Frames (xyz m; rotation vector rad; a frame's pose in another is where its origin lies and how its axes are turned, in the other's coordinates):
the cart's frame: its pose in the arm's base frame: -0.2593 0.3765 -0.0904 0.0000 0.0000 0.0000
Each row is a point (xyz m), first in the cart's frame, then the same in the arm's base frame.
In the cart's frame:
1: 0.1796 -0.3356 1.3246
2: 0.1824 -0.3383 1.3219
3: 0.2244 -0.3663 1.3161
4: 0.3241 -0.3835 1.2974
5: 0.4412 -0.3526 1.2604
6: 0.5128 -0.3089 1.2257
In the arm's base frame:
1: -0.0797 0.0409 1.2342
2: -0.0769 0.0382 1.2315
3: -0.0349 0.0102 1.2257
4: 0.0648 -0.0070 1.2070
5: 0.1819 0.0239 1.1700
6: 0.2535 0.0676 1.1353

